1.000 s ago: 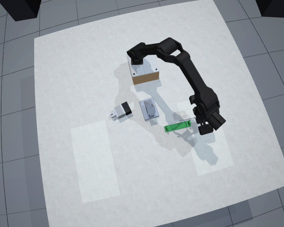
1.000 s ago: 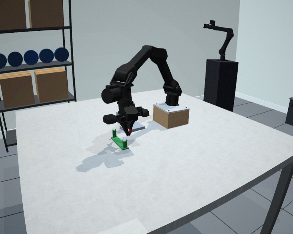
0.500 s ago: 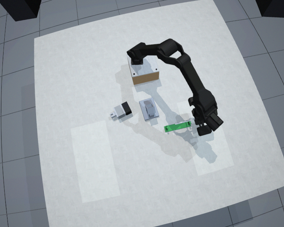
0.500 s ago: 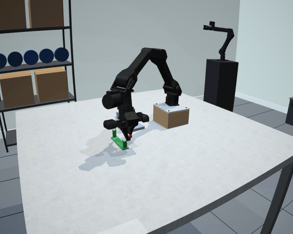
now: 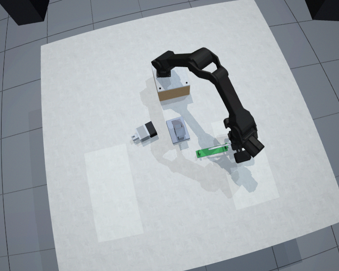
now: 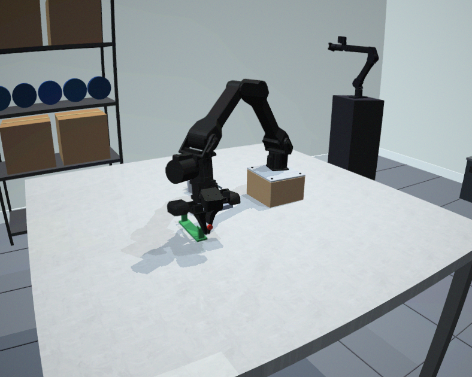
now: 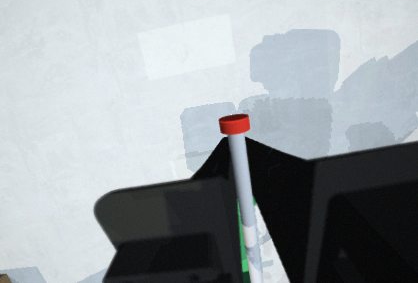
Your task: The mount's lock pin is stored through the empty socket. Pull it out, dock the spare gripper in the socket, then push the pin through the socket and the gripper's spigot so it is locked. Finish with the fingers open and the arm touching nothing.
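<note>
Right now my gripper tip is 100 mm to the left of the green rack, 20 mm short of it and 10 mm above it. The rest, counted from my gripper tip: grey mount (240 mm to the right, 70 mm behind, 10 mm above); then spare gripper (400 mm to the right, 70 mm behind, 20 mm below).
</note>
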